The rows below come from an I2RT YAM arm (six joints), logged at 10 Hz.
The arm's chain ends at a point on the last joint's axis. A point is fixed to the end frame.
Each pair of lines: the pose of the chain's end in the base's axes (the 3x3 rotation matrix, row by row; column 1 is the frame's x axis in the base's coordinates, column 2 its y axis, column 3 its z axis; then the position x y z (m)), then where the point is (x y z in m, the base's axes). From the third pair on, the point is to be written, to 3 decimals.
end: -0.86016 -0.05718 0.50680; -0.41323 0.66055 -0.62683; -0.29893 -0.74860 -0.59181; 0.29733 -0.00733 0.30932
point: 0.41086 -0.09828 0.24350
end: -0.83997 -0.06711 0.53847; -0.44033 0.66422 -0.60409; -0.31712 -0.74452 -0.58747; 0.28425 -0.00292 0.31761
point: 0.40200 -0.08935 0.25313
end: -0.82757 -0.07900 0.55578; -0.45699 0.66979 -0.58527; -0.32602 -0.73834 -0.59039; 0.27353 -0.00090 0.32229
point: 0.394 -0.084 0.258
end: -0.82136 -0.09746 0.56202; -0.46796 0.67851 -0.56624; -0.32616 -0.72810 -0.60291; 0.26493 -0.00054 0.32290
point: 0.386 -0.080 0.256
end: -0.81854 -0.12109 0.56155; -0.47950 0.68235 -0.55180; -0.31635 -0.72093 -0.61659; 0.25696 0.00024 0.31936
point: 0.378 -0.077 0.250
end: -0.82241 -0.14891 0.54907; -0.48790 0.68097 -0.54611; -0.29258 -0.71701 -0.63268; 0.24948 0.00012 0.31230
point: 0.370 -0.076 0.239
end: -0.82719 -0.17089 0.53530; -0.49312 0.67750 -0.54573; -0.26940 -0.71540 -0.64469; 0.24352 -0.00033 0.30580
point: 0.362 -0.076 0.230
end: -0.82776 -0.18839 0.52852; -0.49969 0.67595 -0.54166; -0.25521 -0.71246 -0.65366; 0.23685 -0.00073 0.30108
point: 0.355 -0.075 0.223
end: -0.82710 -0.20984 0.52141; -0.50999 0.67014 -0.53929; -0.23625 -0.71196 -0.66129; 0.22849 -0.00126 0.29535
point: 0.346 -0.075 0.216
